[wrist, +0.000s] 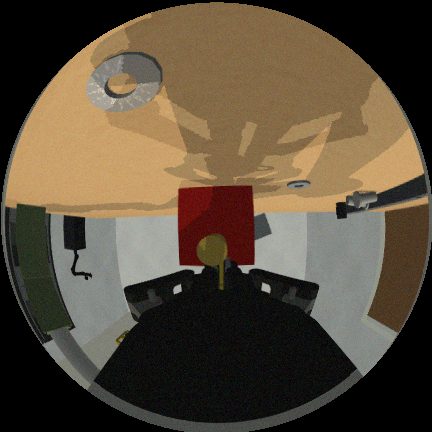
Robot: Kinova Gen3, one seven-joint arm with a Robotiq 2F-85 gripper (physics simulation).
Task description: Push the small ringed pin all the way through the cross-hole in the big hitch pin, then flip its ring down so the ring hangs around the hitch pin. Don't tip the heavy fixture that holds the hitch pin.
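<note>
The red block, which looks like the heavy fixture, stands at the centre of the wrist view with its edges square. A round yellow end, seemingly of the big hitch pin, shows in front of its lower part. My gripper is shut close below that round end in the view. A thin yellow strip lies between the fingertips and looks like the small pin's ring seen edge-on. The small pin's shaft and the cross-hole cannot be made out; how deep the pin sits is hidden.
A thick grey washer lies on the wooden table at the upper left. A smaller washer lies right of the red block. A silver cylindrical part is on a dark bar at the right. Arm shadows fall across the table.
</note>
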